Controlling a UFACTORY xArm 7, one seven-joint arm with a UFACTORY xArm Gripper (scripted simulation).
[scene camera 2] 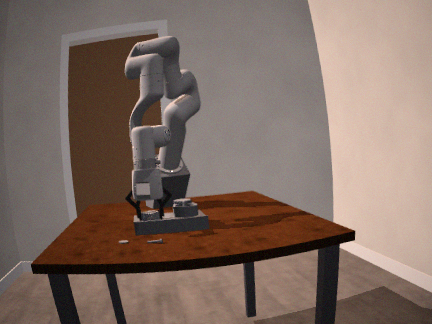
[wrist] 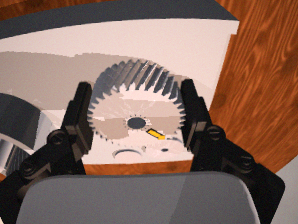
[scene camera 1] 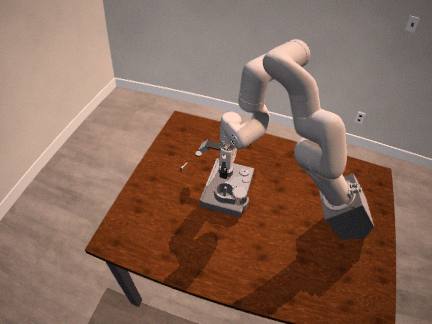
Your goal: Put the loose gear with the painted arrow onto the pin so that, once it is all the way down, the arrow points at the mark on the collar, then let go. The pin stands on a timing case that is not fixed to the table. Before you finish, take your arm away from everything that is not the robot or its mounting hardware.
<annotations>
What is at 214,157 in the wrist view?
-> My gripper.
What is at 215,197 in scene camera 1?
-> A grey timing case.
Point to a grey timing case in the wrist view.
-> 53,53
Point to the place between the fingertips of my gripper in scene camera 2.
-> At 151,219
</annotations>
